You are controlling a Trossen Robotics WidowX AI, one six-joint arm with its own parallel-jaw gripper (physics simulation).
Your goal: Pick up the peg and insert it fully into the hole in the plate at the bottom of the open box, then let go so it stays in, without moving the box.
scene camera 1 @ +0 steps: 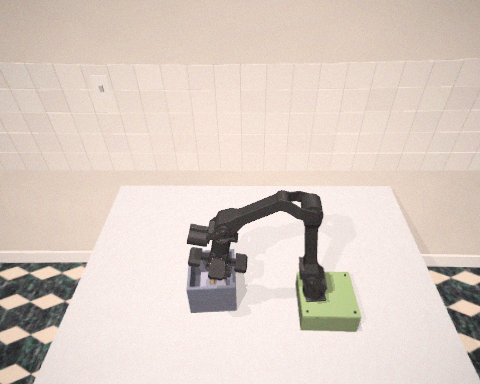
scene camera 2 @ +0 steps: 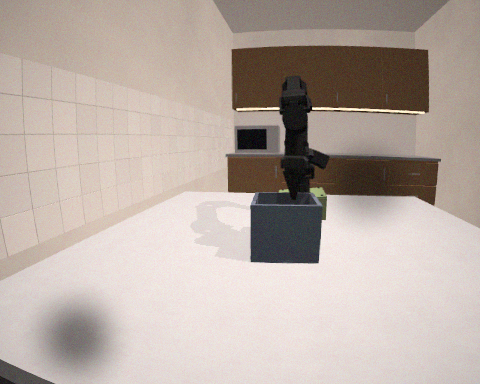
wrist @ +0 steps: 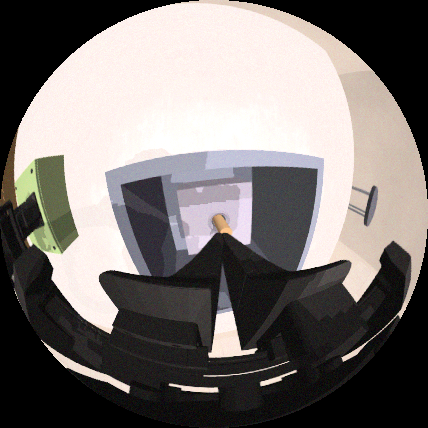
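Pixels of known places: gripper, between the fingertips: (scene camera 2: 293, 200) (wrist: 220, 238); arm's base, origin of its link: (scene camera 1: 314, 293) (wrist: 34, 210).
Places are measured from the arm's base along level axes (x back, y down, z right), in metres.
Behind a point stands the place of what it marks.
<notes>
The open blue-grey box (scene camera 1: 212, 300) @[x -0.339, y 0.011, z 0.006 m] (scene camera 2: 285, 232) @[x -0.417, y 0.006, z 0.089 m] (wrist: 280, 159) @[x -0.368, y -0.056, z 0.013 m] stands on the table. At its bottom lies a pale lilac plate (wrist: 239, 207) @[x -0.366, y 0.024, z 0.074 m]. The short orange peg (scene camera 1: 213, 281) @[x -0.335, y 0.015, z 0.083 m] (wrist: 221, 224) @[x -0.337, y 0.003, z 0.081 m] shows on the plate, one end at the dark ring of the hole, with part of its length sticking up; how deep it sits cannot be told. My gripper (scene camera 1: 216, 276) @[x -0.325, y -0.049, z 0.064 m] (scene camera 2: 293, 198) @[x -0.325, y -0.049, z 0.064 m] (wrist: 220, 238) @[x -0.325, y -0.049, z 0.064 m] is shut with nothing between its fingers. It points down into the box's opening, and its tips overlap the near end of the peg in the wrist view. Whether they touch it is unclear.
The green base block (scene camera 1: 337, 297) @[x 0.072, y -0.002, z -0.022 m] (scene camera 2: 320, 200) @[x -0.053, y 0.010, z -0.059 m] (wrist: 52, 205) @[x -0.046, y 0.031, z 0.010 m] carries the arm, right of the box in scene camera 1. The box walls surround the plate and peg on all sides. A tiled wall (scene camera 1: 280, 115) rises behind the table (scene camera 1: 150, 345) @[x -0.543, y 0.082, z -0.093 m].
</notes>
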